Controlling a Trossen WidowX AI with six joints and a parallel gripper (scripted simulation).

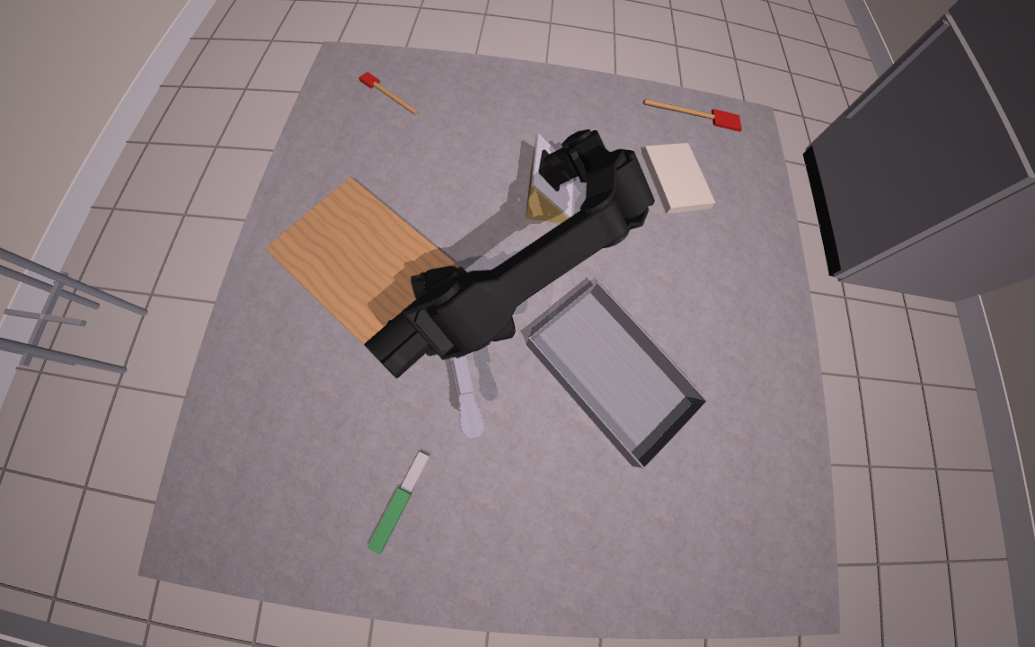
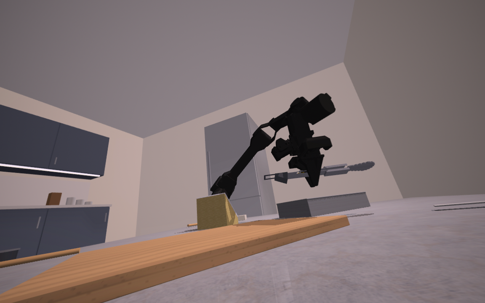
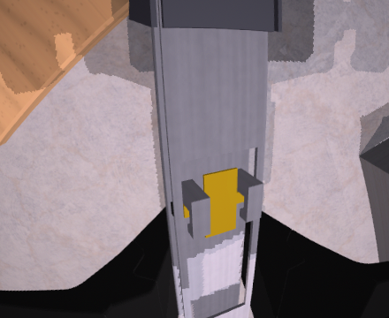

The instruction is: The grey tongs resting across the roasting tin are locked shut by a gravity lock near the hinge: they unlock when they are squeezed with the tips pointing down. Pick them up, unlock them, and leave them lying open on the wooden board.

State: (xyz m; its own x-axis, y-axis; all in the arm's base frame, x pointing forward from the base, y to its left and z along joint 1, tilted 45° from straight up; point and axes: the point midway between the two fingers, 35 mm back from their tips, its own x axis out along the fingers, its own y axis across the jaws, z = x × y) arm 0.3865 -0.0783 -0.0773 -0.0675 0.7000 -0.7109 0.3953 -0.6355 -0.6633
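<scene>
My gripper tip is now 4 cm below the yellow lock piece, 2 cm past it and 1 cm to the left of it. Also, from my gripper tip: cream block (51 cm behind, 42 cm to the left, 7 cm below); roasting tin (30 cm to the left, 5 cm below, 1 cm behind); wooden board (23 cm to the right, 15 cm behind, 7 cm below).
</scene>
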